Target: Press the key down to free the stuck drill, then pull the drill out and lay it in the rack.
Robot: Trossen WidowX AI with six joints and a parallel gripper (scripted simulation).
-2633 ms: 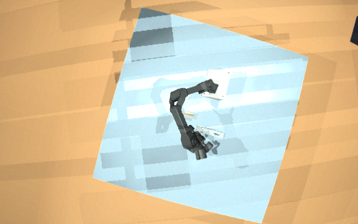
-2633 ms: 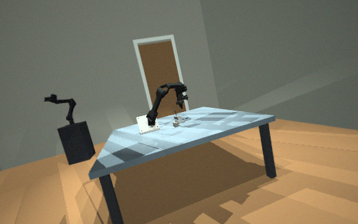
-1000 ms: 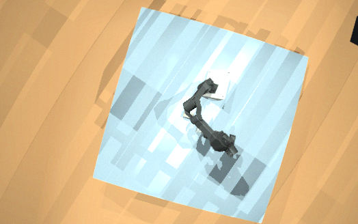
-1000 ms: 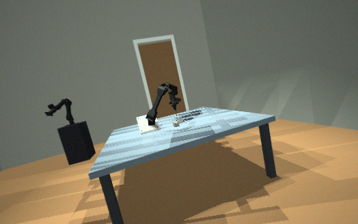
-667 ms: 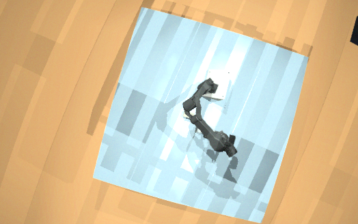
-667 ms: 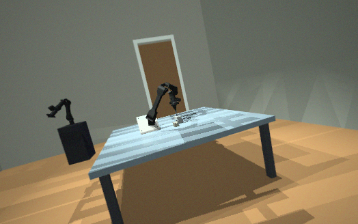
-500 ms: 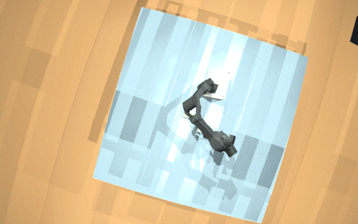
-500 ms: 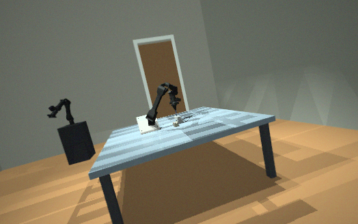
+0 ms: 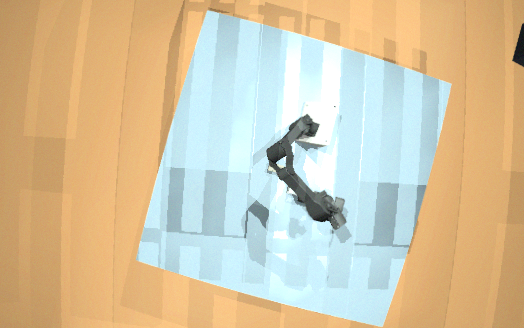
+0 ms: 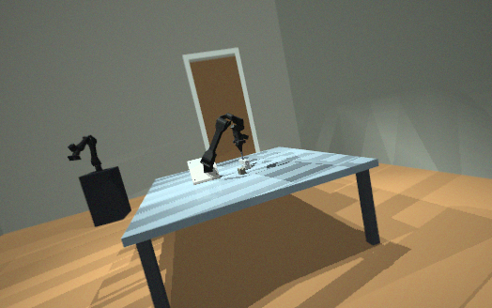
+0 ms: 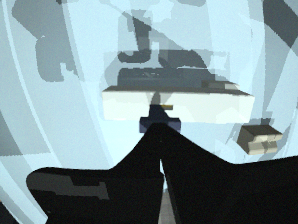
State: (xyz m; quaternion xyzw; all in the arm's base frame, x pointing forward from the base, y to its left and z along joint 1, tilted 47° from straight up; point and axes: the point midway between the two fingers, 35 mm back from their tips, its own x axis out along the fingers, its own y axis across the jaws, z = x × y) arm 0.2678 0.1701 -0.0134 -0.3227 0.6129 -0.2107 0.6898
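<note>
The dark stub lies 3 cm below my gripper tip. Round my gripper tip: pale grey holder block 9 cm below, 4 cm to the right; then drill 8 cm below, 6 cm to the right.
</note>
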